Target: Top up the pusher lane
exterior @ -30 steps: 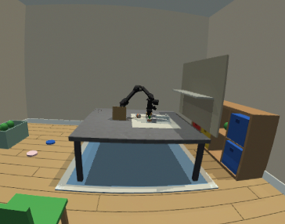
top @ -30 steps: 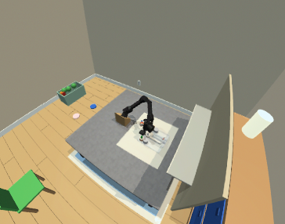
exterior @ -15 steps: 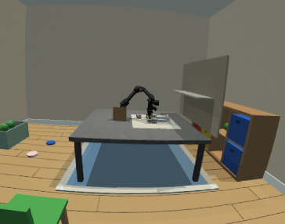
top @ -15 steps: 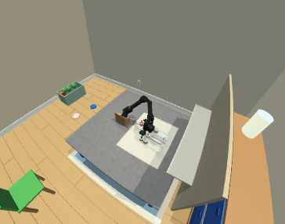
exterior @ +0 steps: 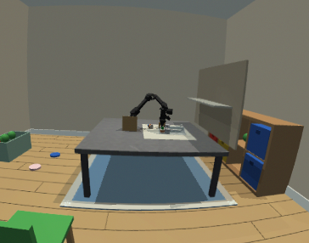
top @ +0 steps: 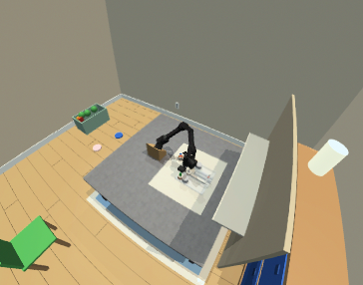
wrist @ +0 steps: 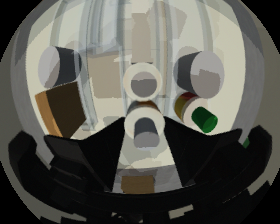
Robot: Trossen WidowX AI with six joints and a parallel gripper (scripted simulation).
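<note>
Right now my gripper tip is 10 mm short of the brown box, 130 mm to the right of it and 10 mm above it. Also, from my gripper tip: lane (150 mm ahead, 30 mm to the left, 30 mm below).
</note>
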